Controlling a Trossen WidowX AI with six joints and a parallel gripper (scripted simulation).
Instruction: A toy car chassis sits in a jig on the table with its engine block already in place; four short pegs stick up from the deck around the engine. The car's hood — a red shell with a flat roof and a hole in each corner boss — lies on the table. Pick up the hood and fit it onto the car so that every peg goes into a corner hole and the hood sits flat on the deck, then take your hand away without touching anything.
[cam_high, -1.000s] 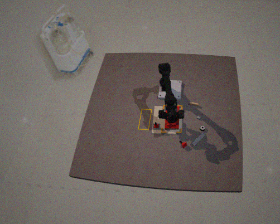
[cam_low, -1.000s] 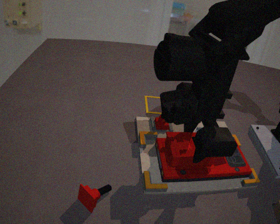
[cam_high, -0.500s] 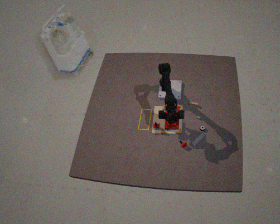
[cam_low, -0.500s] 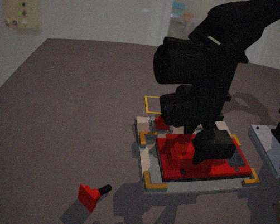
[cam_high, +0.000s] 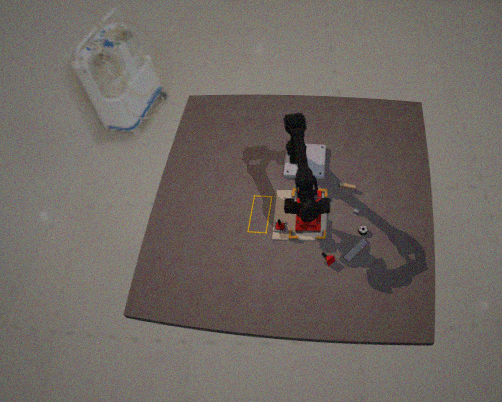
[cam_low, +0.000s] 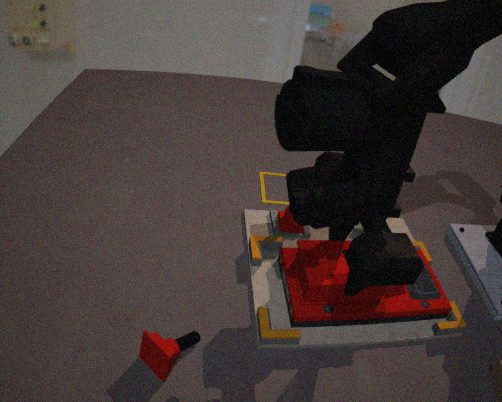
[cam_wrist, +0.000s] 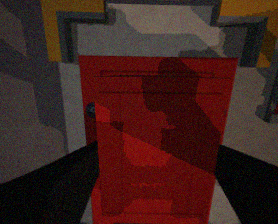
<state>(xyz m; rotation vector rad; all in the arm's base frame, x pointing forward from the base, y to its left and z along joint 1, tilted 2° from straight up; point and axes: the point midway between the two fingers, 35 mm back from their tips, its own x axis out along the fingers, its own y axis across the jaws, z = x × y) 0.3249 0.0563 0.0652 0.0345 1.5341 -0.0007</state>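
My gripper tip is now 1 cm below the red hood. The rest, counted from my gripper tip: jig: 2 cm behind, 2 cm to the right, 3 cm below; then wooden block: 17 cm behind, 18 cm to the left, 3 cm below; then grey engine block: 1 cm below.
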